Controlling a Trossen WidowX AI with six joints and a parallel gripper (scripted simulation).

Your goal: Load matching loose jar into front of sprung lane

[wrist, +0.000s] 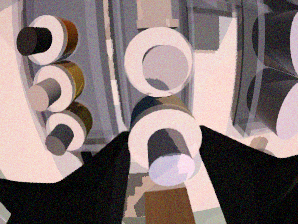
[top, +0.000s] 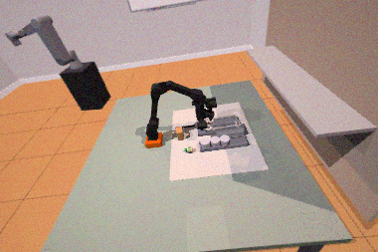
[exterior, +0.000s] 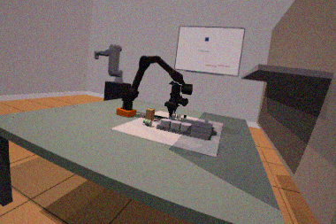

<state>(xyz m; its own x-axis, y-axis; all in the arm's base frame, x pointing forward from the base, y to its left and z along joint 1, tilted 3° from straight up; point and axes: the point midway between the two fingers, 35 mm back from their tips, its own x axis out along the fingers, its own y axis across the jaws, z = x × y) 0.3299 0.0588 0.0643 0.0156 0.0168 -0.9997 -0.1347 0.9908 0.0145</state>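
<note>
Right now the white mat is 6 cm ahead of my gripper tip, 1 cm to the right of it and 5 cm below it. Also, from my gripper tip: grey lane rack: 15 cm ahead, 3 cm below; then tan block: 15 cm behind, 3 cm to the right, 2 cm below.
</note>
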